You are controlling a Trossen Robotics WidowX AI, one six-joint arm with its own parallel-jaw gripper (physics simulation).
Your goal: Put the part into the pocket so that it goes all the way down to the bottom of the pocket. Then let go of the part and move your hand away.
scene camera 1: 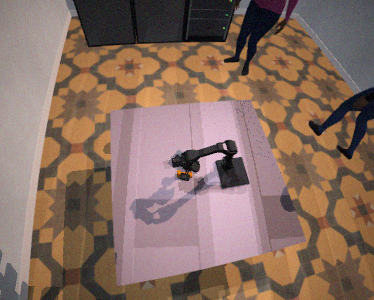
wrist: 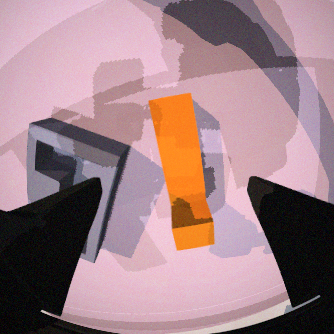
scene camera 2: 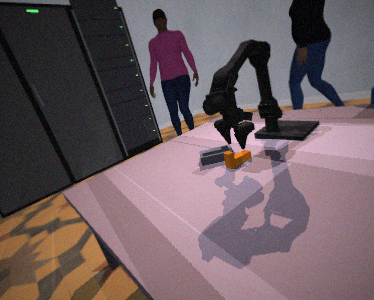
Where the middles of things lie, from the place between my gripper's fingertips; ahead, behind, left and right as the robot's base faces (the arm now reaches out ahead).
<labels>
My gripper is now 40 mm above the orange L-shaped part [wrist: 173, 119] and 10 mm short of it.
</labels>
